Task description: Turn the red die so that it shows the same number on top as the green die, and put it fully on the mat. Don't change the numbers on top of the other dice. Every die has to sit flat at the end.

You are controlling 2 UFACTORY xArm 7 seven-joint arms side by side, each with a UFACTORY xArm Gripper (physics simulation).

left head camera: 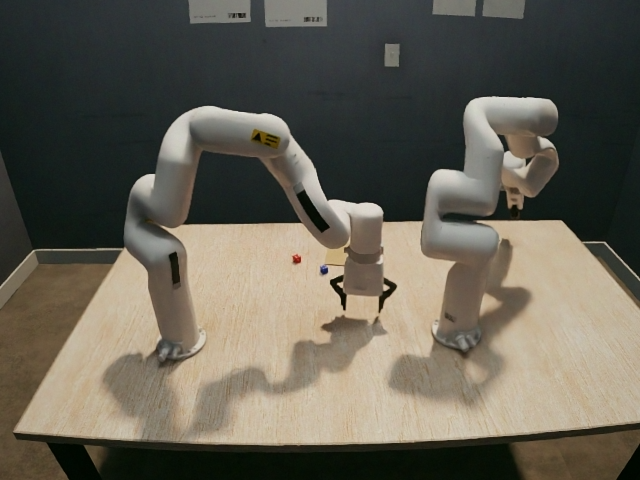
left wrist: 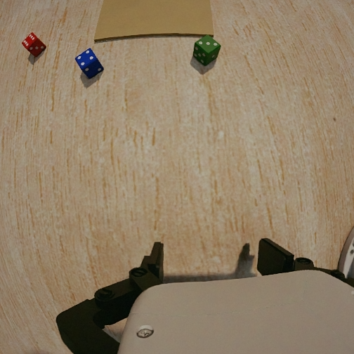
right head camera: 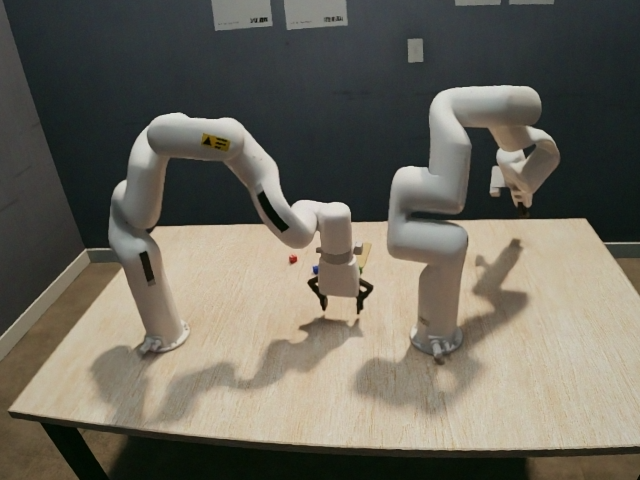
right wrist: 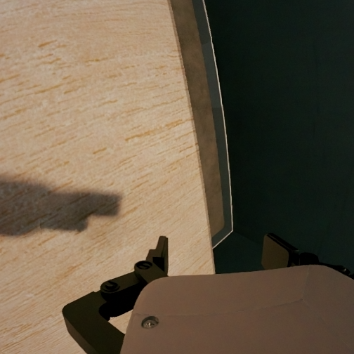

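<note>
The red die lies on the table left of the mat; its top number is too small to read surely. The blue die lies off the mat's near left corner, with four pips on top. The green die is by the near right corner, seemingly three on top; the arm hides it in the left head view. My left gripper is open and empty above the table, nearer the camera than the dice. My right gripper is open and empty.
The left arm reaches across the middle and covers part of the mat in both head views. The right arm stands at the right, with its gripper raised near the far table edge. The wooden table carries both arm bases. A dark wall stands behind it.
</note>
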